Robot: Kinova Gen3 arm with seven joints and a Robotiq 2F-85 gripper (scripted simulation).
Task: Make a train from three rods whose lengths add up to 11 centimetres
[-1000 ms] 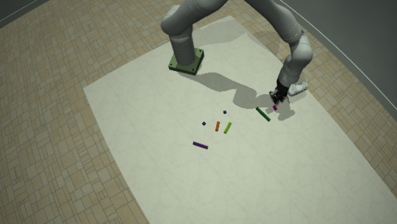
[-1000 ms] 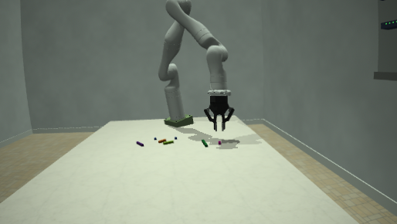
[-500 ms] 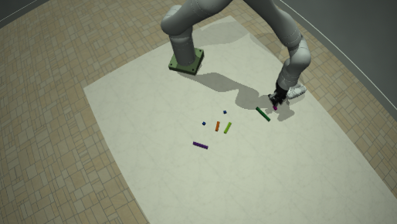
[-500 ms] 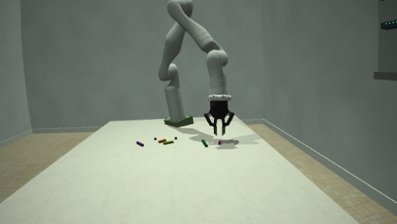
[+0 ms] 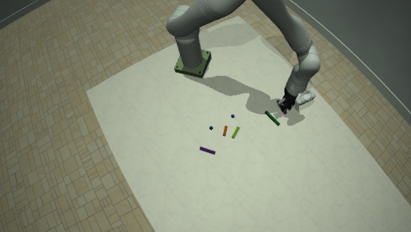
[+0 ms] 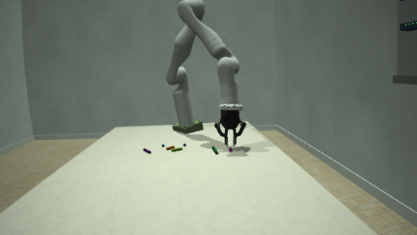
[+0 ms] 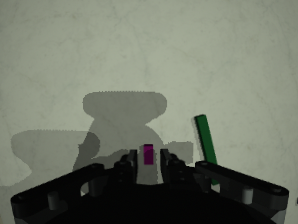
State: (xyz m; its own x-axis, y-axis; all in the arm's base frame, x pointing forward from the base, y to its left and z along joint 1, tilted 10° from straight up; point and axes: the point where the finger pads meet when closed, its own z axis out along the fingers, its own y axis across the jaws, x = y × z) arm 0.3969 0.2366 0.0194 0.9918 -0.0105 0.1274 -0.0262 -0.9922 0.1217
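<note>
Now: the magenta rod 4 cm below my hand. Round my hand: lime rod 23 cm to the right, 4 cm below, 2 cm behind; green rod 7 cm to the right, 4 cm below; orange rod 26 cm to the right, 4 cm below, 4 cm behind.
</note>
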